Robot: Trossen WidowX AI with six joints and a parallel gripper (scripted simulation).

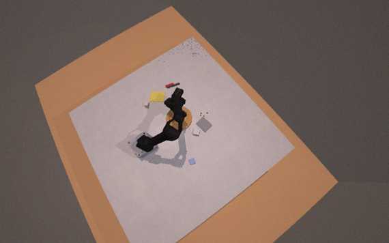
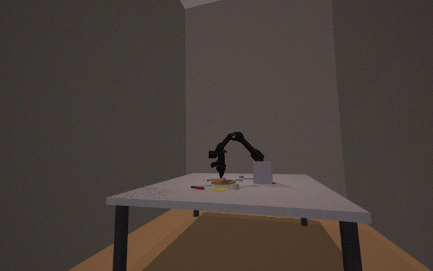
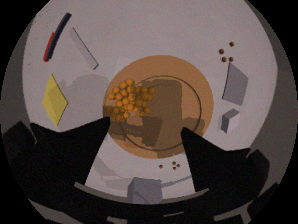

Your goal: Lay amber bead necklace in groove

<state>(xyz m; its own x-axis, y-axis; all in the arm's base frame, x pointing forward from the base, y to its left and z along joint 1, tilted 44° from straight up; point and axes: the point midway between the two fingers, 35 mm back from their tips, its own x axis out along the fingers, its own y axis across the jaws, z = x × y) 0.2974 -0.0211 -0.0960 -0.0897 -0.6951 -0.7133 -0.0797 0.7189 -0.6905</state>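
Now: gripper tip 10 mm past the round bead board, 30 mm to the left of it and 40 mm above it. Round my gripper tip: thin grey bar (90 mm ahead, 140 mm to the left, 40 mm below); then yellow pad (40 mm behind, 240 mm to the left, 40 mm below); then grey square plate (110 mm ahead, 190 mm to the right, 40 mm below).
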